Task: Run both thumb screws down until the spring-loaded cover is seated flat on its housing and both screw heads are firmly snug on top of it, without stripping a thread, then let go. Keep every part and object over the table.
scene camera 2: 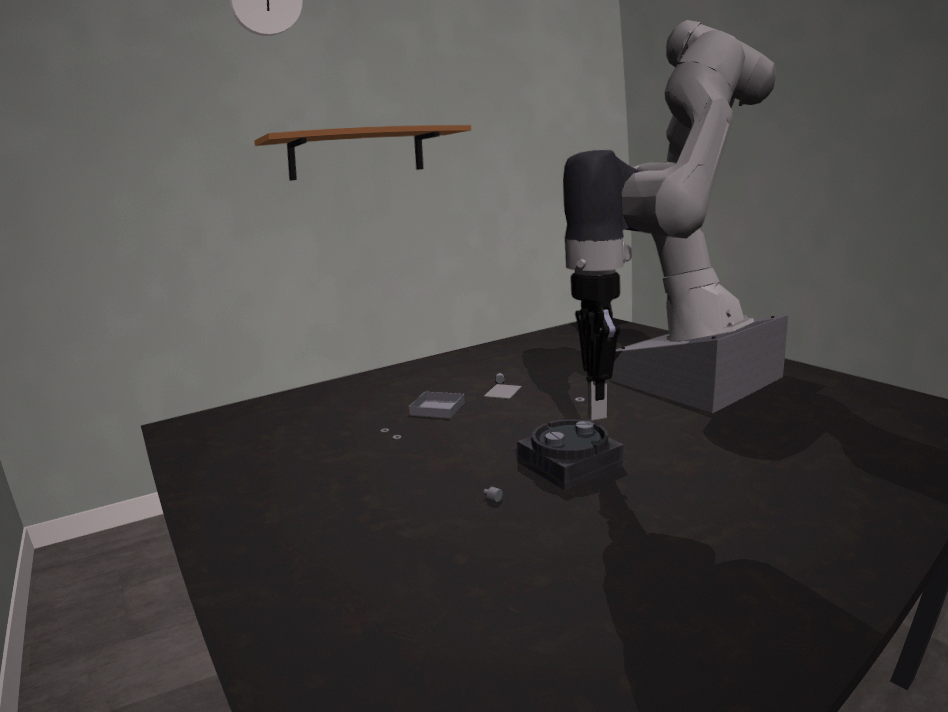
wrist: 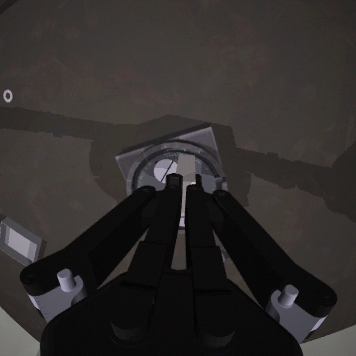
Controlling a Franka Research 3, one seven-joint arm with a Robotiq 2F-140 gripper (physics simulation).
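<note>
The dark square housing (scene camera 2: 567,469) (wrist: 202,137) sits on the table, with the dark round cover (scene camera 2: 569,440) (wrist: 148,179) inside its raised ring. Two pale slotted screw heads show on the cover in the scene view: the near-left screw (scene camera 2: 554,438) and the far-right screw (scene camera 2: 584,426). Both heads stand a little above the cover; I cannot tell whether they or the cover are seated. One slotted head (wrist: 164,170) shows in the wrist view, left of the fingertips. My gripper (scene camera 2: 597,404) (wrist: 185,166) is shut and empty, pointing down above the housing's far side. Its fingers hide part of the cover.
A loose screw (scene camera 2: 493,494) lies in front of the housing. A shallow clear tray (scene camera 2: 436,414) (wrist: 21,241), a white card (scene camera 2: 503,391) and a small round piece (scene camera 2: 499,377) are farther back. Small washers (scene camera 2: 384,429) (scene camera 2: 396,436) (scene camera 2: 579,399) lie around. The robot's pedestal (scene camera 2: 674,377) stands behind right.
</note>
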